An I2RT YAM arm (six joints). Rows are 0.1 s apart.
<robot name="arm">
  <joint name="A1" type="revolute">
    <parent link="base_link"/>
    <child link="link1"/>
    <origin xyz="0 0 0.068" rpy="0 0 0"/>
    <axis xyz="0 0 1"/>
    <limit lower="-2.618" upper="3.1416"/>
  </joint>
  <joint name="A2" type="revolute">
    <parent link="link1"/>
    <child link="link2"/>
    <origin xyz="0.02 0.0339 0.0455" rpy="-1.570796 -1.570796 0"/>
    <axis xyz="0 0 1"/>
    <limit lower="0" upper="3.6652"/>
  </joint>
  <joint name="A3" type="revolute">
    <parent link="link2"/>
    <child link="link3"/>
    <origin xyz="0 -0.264 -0.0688" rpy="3.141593 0 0"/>
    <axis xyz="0 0 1"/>
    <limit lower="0" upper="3.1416"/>
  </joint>
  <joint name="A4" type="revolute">
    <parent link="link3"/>
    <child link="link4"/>
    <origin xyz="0.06 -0.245 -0.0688" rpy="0 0 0"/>
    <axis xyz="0 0 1"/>
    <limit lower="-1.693" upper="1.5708"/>
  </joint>
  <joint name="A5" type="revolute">
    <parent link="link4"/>
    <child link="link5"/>
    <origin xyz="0.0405 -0.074 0.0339" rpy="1.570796 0 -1.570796"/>
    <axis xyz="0 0 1"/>
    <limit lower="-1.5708" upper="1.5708"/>
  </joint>
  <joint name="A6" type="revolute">
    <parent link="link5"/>
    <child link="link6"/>
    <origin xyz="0.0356 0 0.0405" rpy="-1.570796 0 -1.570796"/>
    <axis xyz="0 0 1"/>
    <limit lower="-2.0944" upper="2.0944"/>
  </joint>
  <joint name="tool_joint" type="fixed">
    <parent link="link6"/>
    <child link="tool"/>
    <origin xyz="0 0 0" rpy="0 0 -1.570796"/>
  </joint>
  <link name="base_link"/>
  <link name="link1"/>
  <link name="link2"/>
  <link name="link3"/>
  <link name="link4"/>
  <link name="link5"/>
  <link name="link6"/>
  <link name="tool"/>
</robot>
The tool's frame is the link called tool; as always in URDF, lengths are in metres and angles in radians.
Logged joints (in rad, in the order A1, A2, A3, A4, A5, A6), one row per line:
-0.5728, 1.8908, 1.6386, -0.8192, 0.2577, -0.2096
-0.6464, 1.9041, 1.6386, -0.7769, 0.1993, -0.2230
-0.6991, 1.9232, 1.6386, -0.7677, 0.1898, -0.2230
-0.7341, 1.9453, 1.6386, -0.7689, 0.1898, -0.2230
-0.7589, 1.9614, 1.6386, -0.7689, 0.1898, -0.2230
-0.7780, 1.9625, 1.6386, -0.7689, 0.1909, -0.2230
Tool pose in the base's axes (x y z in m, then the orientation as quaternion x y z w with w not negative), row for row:
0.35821, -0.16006, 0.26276, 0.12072, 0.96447, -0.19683, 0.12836
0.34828, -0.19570, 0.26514, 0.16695, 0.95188, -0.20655, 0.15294
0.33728, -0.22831, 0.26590, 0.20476, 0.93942, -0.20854, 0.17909
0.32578, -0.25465, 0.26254, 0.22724, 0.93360, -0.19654, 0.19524
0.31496, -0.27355, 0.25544, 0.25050, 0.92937, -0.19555, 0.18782
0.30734, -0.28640, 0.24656, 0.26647, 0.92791, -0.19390, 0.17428
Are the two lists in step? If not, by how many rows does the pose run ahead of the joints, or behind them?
The pose runs 2 rows behind the joints: the pose in row i belongs to the joints in row i - 2.
